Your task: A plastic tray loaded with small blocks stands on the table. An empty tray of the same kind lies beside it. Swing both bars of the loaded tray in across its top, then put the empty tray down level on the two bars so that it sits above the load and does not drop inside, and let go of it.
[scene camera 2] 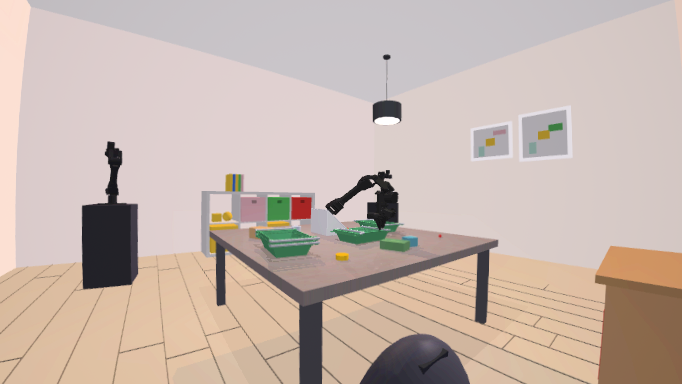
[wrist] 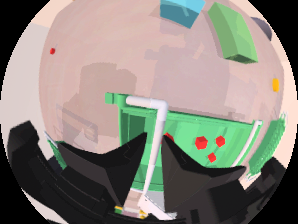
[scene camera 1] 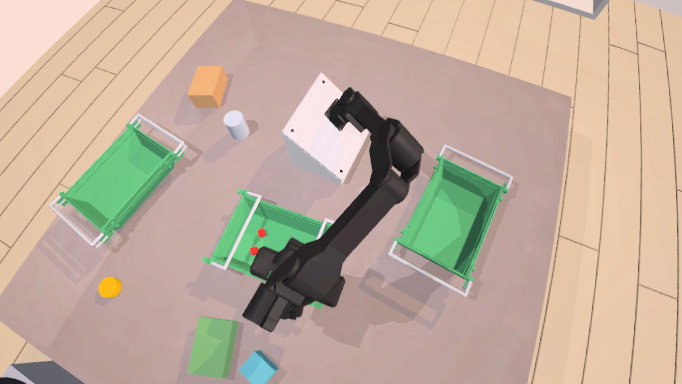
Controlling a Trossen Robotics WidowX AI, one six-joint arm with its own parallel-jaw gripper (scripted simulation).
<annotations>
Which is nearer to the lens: the green tray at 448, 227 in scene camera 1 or the orange box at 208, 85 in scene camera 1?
The green tray.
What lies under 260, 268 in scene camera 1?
My gripper.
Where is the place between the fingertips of my gripper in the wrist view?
At 154, 137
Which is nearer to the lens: the orange box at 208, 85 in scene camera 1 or the green block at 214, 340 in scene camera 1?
The green block.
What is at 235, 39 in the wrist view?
A green block.
</annotations>
